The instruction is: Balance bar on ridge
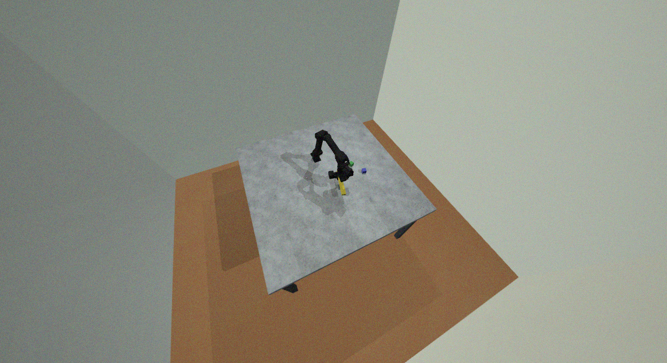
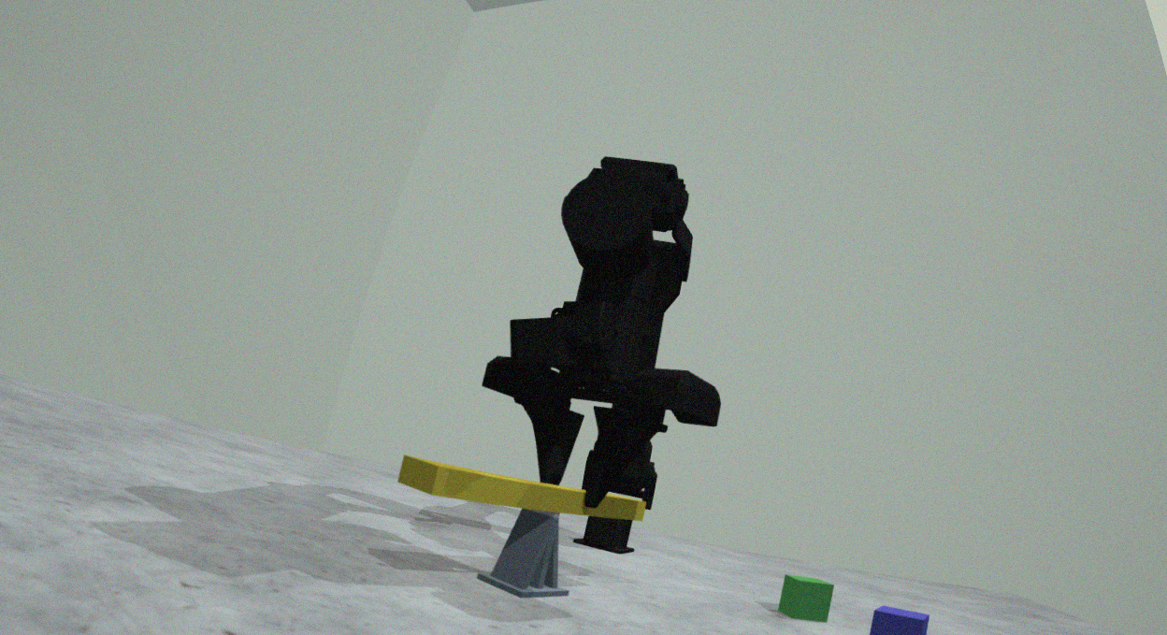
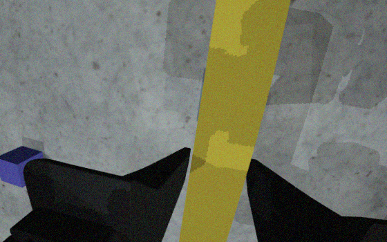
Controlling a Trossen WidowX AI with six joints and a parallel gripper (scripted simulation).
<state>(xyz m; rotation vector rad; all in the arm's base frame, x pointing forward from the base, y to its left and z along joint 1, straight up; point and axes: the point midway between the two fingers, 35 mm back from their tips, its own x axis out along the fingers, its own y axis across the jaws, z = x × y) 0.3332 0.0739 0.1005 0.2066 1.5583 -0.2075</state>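
Now: gripper tip 3 cm short of the yellow bar and 1 cm to the left of it. Also, from my gripper tip: green cube 14 cm behind, 18 cm to the left, 5 cm below; then blue cube 3 cm behind, 25 cm to the left, 5 cm below.
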